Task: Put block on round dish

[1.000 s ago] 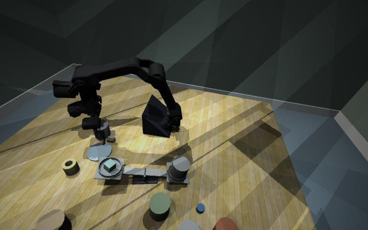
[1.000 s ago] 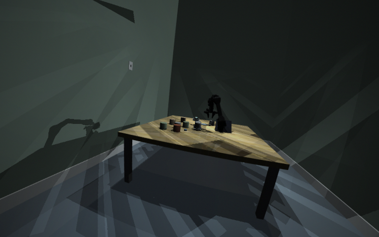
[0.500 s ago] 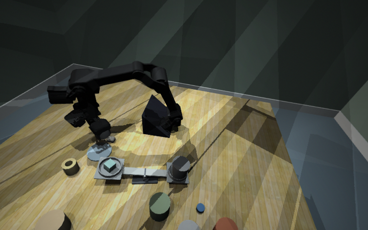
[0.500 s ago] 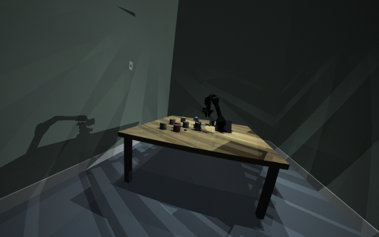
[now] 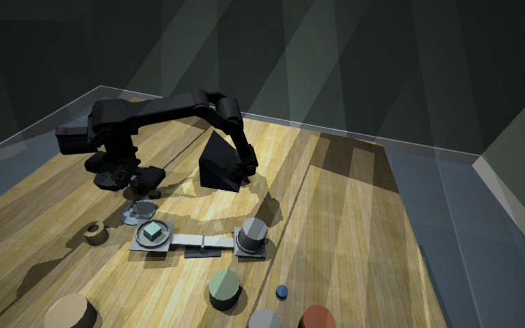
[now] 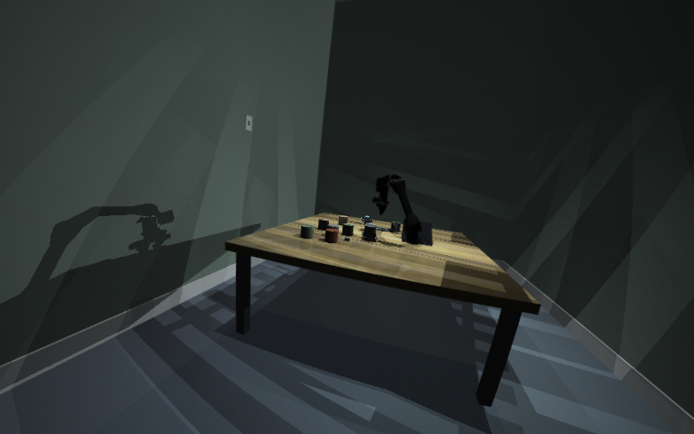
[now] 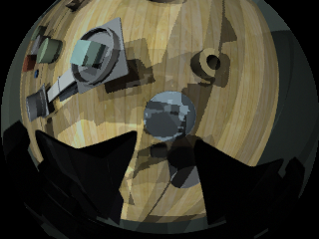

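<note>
Right now the teal block is 10 cm to the left of my gripper tip, 8 cm ahead of it and 3 cm below it. From my gripper tip the other things lie so: blue disc (46 cm to the left, 11 cm below, 11 cm ahead); pale round dish (11 cm below, 2 cm to the right, 1 cm behind); tan ring (10 cm ahead, 9 cm below, 7 cm to the right).
</note>
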